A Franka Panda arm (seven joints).
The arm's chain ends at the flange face. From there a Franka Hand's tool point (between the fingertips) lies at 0.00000 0.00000 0.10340 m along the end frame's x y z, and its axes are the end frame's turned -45 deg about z.
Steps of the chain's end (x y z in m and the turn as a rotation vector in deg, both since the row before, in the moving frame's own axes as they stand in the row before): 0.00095 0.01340 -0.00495 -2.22 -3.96 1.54; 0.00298 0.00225 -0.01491 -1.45 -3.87 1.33; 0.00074 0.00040 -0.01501 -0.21 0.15 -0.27; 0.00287 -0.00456 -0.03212 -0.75 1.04 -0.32; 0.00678 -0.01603 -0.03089 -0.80 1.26 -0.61; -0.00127 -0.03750 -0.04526 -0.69 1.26 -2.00
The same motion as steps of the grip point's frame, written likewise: -0.01665 0.00782 -0.00527 1.23 -4.37 1.54; -0.00623 0.00053 -0.01518 1.71 -3.76 1.33; 0.00016 0.00127 -0.01501 -0.25 -0.04 -0.27; 0.00563 0.00109 -0.03215 -1.27 0.21 -0.32; 0.01673 -0.00392 -0.03093 -1.46 0.33 -0.61; 0.02639 -0.02494 -0.04529 -1.38 0.40 -2.00
